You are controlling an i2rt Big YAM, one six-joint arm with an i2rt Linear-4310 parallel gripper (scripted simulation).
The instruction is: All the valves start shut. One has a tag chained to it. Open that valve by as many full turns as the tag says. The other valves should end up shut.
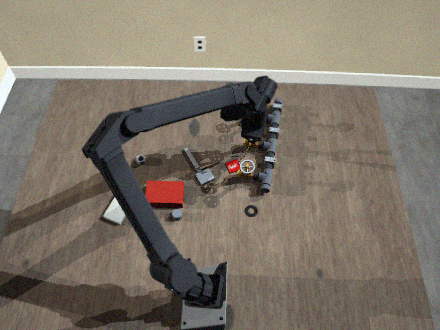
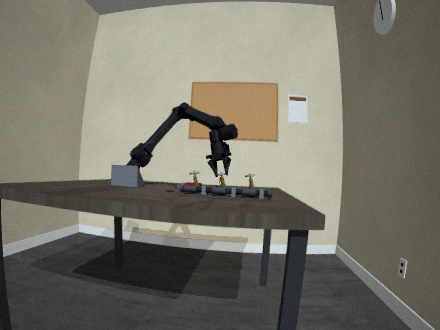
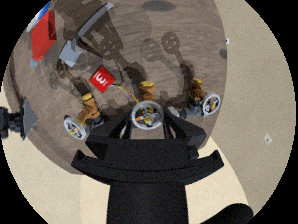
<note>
The pictures show: the gripper and a red box.
</note>
